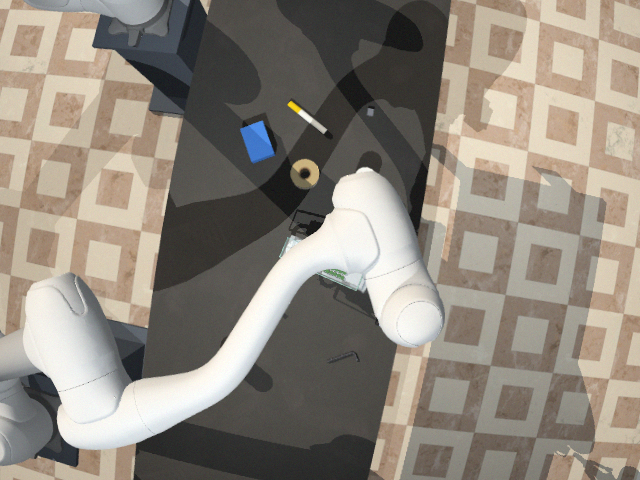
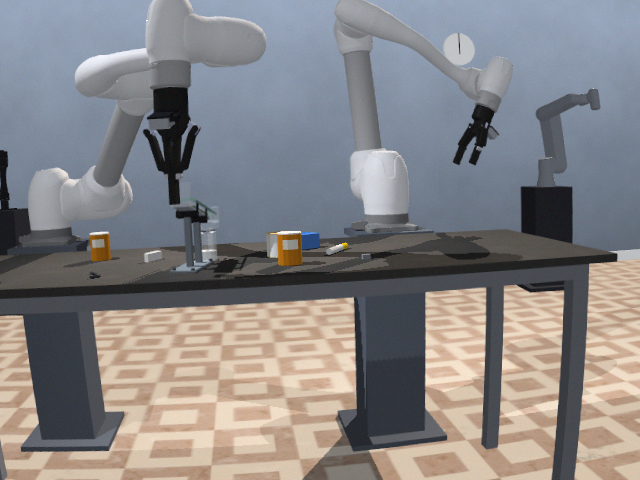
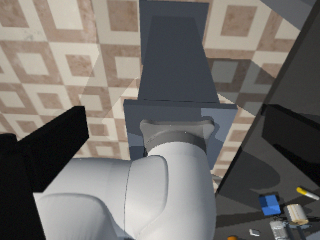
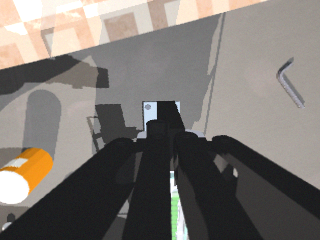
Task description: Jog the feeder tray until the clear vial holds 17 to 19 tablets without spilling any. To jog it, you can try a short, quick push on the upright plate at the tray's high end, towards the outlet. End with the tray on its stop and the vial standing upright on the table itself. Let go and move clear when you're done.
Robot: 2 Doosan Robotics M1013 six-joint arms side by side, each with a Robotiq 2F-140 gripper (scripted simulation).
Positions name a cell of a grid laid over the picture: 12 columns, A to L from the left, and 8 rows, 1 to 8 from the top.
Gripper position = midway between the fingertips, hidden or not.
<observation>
my left gripper: image 2 I3; image 3 G5; not seen in image 1 (out of frame); not seen in image 4 (out of frame)
</observation>
